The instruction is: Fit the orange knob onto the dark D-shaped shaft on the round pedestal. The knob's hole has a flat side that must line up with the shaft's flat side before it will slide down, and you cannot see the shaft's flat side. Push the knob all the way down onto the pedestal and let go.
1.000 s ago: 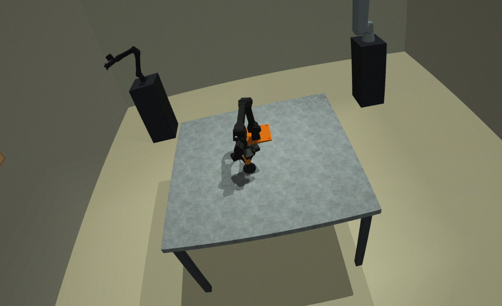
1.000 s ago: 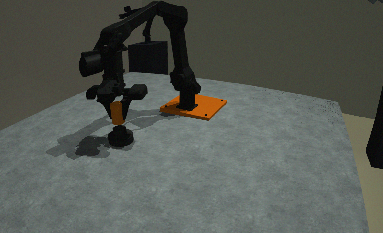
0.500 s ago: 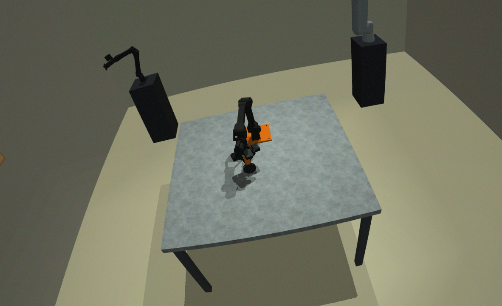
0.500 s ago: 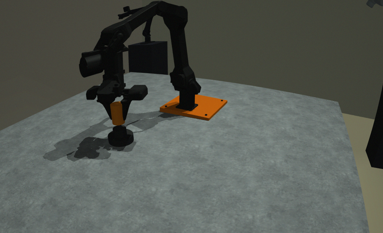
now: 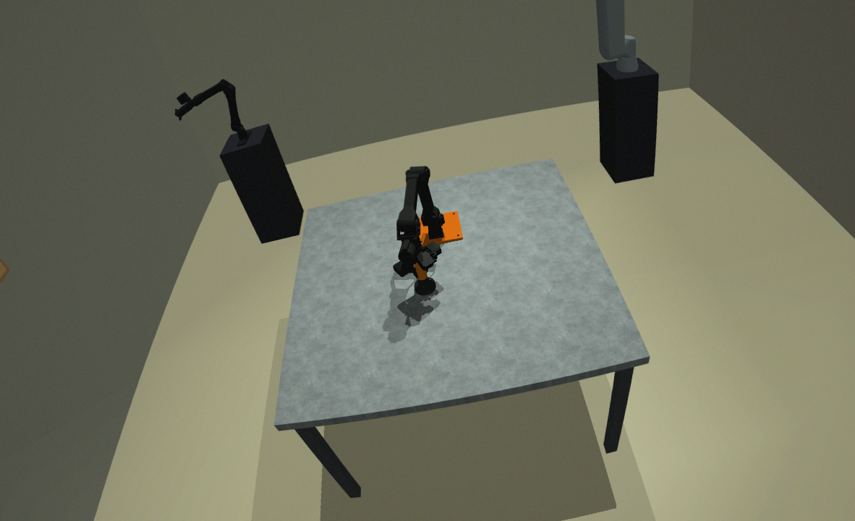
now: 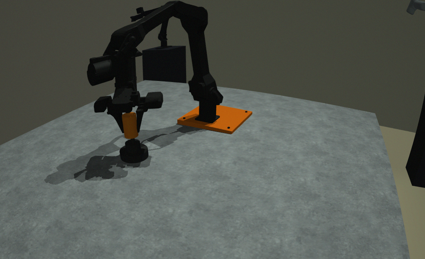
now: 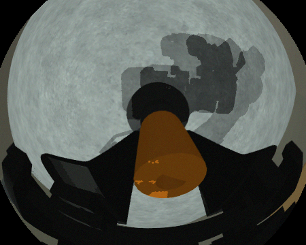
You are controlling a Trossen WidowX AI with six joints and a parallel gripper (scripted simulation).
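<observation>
Right now the orange knob is 2 cm above my gripper tip. Round my gripper tip: round pedestal (4 cm below).
</observation>
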